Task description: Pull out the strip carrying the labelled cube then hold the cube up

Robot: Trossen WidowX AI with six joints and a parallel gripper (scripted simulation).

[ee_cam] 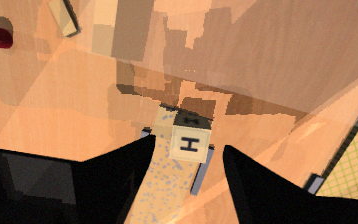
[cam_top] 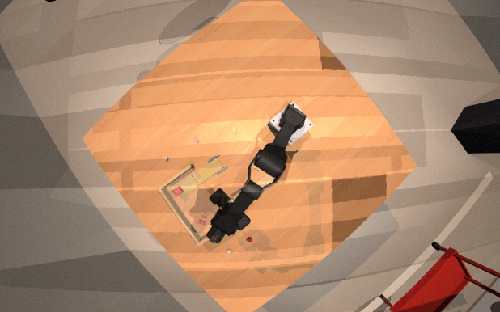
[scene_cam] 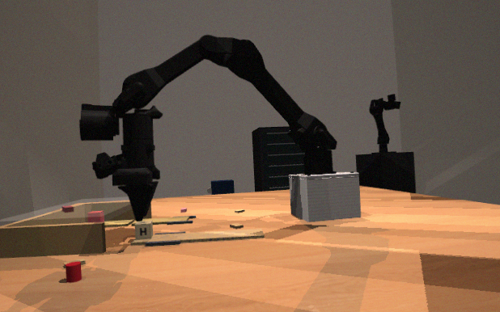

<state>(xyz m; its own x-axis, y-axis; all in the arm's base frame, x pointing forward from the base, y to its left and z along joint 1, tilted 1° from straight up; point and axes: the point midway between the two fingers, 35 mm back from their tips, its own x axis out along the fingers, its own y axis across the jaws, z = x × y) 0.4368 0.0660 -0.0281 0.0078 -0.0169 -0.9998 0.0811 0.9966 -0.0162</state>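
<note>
My gripper tip is now 2 cm above the labelled cube. Also, from my gripper tip: strip 11 cm behind, 4 cm below, 3 cm to the left; then small tan block 20 cm behind, 4 cm below, 3 cm to the right.
</note>
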